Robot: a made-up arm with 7 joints.
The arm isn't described. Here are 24 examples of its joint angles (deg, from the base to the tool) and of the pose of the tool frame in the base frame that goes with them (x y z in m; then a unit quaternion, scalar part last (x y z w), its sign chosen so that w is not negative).
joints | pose
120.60 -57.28 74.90 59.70 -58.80 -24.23 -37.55 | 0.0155 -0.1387 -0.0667 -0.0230 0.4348 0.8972 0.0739
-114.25 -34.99 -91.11 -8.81 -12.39 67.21 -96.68 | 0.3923 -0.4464 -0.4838 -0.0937 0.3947 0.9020 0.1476
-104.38 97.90 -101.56 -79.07 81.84 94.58 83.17 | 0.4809 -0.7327 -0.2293 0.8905 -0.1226 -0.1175 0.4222
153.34 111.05 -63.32 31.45 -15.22 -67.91 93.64 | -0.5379 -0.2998 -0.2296 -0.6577 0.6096 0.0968 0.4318
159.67 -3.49 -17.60 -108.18 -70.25 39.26 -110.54 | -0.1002 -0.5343 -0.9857 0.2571 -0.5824 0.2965 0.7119
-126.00 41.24 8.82 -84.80 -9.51 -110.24 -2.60 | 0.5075 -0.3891 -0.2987 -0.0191 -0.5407 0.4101 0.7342
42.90 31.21 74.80 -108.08 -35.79 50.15 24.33 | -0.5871 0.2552 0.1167 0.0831 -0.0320 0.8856 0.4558
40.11 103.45 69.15 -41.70 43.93 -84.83 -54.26 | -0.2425 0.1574 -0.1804 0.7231 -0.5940 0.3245 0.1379
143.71 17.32 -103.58 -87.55 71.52 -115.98 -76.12 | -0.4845 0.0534 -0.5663 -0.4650 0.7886 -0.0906 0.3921
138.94 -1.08 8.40 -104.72 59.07 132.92 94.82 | 0.0304 -0.4060 -0.4518 -0.8931 -0.2072 -0.1349 0.3758
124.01 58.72 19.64 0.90 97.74 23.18 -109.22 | -0.3337 -0.5339 -0.2051 0.0433 0.8629 -0.4835 0.1410
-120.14 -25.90 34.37 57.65 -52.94 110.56 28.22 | 0.2095 -0.1810 -0.5379 -0.1096 0.5393 -0.8203 0.1559
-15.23 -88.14 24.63 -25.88 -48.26 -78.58 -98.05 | 0.0764 0.0122 -0.3932 -0.1700 0.8930 0.3609 0.2082
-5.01 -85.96 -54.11 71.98 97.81 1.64 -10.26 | 0.1142 -0.2436 -0.6331 0.8247 -0.2996 -0.4158 0.2393
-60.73 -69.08 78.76 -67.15 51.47 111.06 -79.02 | 0.4888 0.3606 -0.2897 -0.2472 0.7069 -0.5801 0.3205
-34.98 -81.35 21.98 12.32 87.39 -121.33 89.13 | -0.2541 0.0588 -0.2625 -0.3314 -0.0888 -0.9254 0.1609
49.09 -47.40 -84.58 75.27 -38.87 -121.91 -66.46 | 0.1176 0.2151 -0.5880 0.2118 -0.5280 0.6069 0.5550
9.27 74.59 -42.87 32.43 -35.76 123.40 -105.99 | 0.3818 0.5006 -0.2114 0.5594 0.6518 -0.4542 0.2365
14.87 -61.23 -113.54 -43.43 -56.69 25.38 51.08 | 0.3322 0.7055 -0.6486 -0.4682 -0.8688 -0.1128 0.1153
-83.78 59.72 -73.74 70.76 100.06 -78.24 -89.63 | 0.8271 -0.5954 -0.3640 0.3022 -0.3214 0.8099 0.3865
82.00 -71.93 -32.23 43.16 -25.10 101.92 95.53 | -0.0584 0.1980 -0.5126 0.0146 0.8151 -0.5709 0.0975
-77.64 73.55 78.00 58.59 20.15 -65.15 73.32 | 0.2505 0.1617 -0.0910 -0.0038 -0.9647 0.2403 0.1074
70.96 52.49 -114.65 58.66 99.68 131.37 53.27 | -0.1849 0.7240 -0.0554 0.4971 0.2267 0.8342 0.0752
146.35 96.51 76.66 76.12 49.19 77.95 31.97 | -0.1767 -0.1395 -0.0263 -0.3356 -0.2739 0.5350 0.7253
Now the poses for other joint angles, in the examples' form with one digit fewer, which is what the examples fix.
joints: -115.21 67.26 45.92 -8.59 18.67 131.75 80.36
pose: 0.569 -0.202 0.052 -0.496 -0.565 -0.569 0.332
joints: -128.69 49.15 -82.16 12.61 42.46 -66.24 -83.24
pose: 0.308 -0.718 -0.553 0.745 -0.361 0.560 0.032
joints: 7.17 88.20 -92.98 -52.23 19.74 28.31 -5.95
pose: 0.430 0.468 -0.001 0.275 -0.181 -0.943 0.051
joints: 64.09 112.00 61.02 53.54 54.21 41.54 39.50
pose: -0.115 0.104 -0.048 -0.423 0.299 -0.272 0.811
